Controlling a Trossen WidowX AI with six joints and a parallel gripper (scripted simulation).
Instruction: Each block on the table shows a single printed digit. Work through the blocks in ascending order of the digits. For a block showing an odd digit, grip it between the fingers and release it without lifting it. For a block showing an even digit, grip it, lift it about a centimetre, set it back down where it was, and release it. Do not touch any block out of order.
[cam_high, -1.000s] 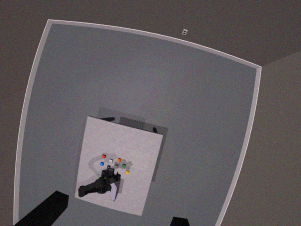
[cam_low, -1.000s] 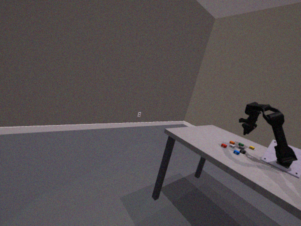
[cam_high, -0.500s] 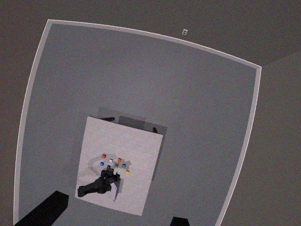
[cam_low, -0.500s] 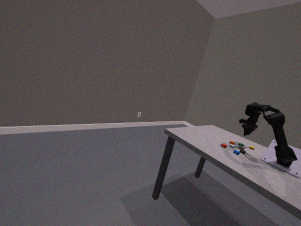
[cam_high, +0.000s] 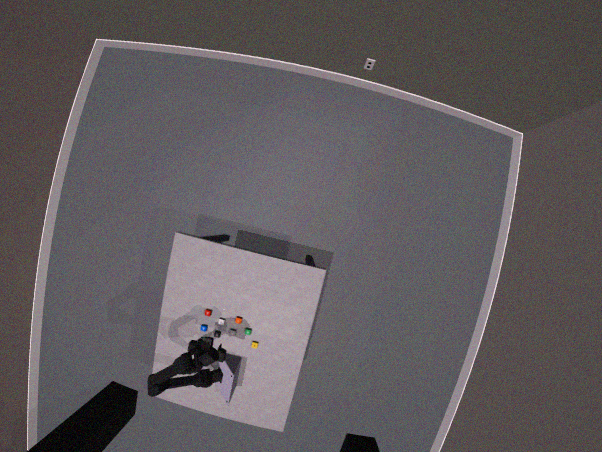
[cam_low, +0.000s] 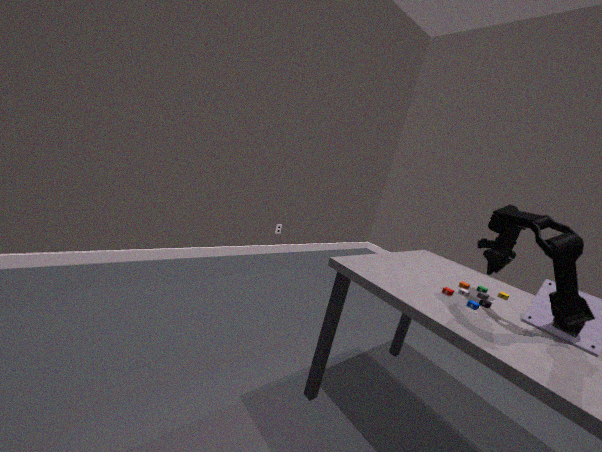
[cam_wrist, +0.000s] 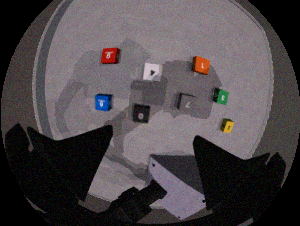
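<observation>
My gripper tip is 120 mm above the dark block, 20 mm to the right of it and 20 mm past it. From my gripper tip the other things lie so: blue block (120 mm below, 110 mm to the left, 10 mm behind); orange block (120 mm below, 100 mm ahead, 80 mm to the right); red block (120 mm below, 100 mm to the left, 90 mm ahead).
</observation>
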